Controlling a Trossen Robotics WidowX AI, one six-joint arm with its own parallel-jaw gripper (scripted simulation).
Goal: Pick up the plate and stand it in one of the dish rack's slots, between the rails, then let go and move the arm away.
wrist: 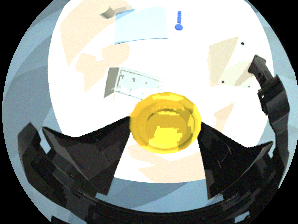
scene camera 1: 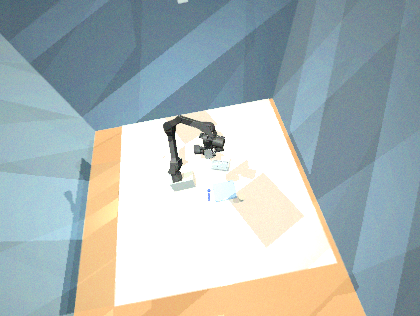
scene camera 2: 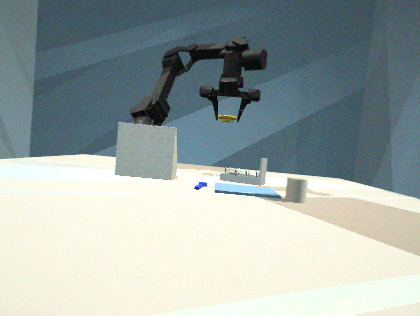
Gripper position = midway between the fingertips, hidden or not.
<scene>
My gripper (scene camera 2: 227, 121) holds a yellow plate (wrist: 167, 122). Also in view: a dish rack (wrist: 126, 82) and a light blue mat (wrist: 128, 27).
My gripper is seen too in the wrist view (wrist: 165, 122). Scene camera 1 misses the yellow plate, which is hidden by my gripper.
</scene>
